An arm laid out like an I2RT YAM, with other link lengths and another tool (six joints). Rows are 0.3 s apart.
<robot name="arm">
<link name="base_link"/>
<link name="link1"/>
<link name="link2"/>
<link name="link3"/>
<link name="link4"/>
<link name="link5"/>
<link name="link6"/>
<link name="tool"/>
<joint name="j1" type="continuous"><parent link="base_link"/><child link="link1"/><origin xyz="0 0 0.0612" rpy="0 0 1.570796"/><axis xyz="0 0 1"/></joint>
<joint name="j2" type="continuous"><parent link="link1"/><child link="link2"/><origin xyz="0.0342 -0.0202 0.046" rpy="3.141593 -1.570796 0"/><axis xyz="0 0 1"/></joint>
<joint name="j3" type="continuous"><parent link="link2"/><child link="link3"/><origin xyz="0 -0.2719 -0.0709" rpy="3.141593 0 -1.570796"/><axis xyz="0 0 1"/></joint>
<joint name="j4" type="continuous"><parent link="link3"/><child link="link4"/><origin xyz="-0.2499 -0.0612 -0.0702" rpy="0 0 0"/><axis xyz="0 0 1"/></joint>
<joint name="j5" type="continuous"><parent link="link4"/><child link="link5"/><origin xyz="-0.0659 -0.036 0.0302" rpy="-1.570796 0 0"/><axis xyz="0 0 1"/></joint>
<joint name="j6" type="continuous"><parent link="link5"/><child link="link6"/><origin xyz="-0.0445 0 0.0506" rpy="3.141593 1.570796 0"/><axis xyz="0 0 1"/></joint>
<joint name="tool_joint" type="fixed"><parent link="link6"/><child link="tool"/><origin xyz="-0.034 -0.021 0.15" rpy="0 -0.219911 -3.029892"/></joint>
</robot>
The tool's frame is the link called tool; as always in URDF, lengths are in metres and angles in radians. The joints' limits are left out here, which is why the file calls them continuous.
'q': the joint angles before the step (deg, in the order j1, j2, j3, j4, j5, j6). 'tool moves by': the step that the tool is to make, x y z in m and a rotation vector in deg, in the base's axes. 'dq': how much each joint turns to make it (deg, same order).
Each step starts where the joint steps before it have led.
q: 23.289, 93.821, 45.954, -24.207, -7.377, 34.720
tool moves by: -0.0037, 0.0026, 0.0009, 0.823, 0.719, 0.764
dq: -0.008, -0.004, 0.006, -0.404, -1.226, -0.423
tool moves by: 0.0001, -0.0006, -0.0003, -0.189, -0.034, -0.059
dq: 0.011, 0.003, -0.011, -0.028, 0.199, 0.011
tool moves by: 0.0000, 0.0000, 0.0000, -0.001, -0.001, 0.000
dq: 0.001, -0.001, 0.000, 0.000, 0.002, 0.001
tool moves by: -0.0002, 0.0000, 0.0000, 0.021, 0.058, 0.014
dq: -0.015, 0.008, 0.005, -0.045, -0.049, -0.015
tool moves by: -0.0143, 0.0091, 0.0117, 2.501, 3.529, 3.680
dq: 0.015, -0.036, 2.255, -5.020, -4.564, -2.543
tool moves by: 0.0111, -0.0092, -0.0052, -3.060, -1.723, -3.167
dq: 0.001, 0.223, -0.031, 1.042, 4.197, 2.187
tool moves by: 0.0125, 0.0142, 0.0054, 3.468, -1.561, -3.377
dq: 0.505, 0.002, -0.001, 3.566, -1.288, 4.527
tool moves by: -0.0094, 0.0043, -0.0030, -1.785, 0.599, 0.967
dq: 2.468, 0.027, -0.018, -1.092, 1.770, 1.004
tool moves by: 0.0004, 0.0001, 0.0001, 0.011, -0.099, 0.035
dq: -0.002, 0.002, 0.016, 0.072, 0.021, -0.046
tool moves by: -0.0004, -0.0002, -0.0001, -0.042, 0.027, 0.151
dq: -0.009, -0.009, -0.017, -0.058, -0.025, -0.162
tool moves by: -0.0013, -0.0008, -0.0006, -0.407, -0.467, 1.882
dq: 0.046, 0.001, -0.033, -0.010, -0.021, -1.943
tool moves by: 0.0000, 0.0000, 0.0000, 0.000, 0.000, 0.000
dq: 0.000, 0.000, 0.000, 0.000, 0.000, 0.000
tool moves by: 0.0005, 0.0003, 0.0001, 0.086, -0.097, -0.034
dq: -0.008, 0.005, -0.008, 0.143, -0.024, 0.036
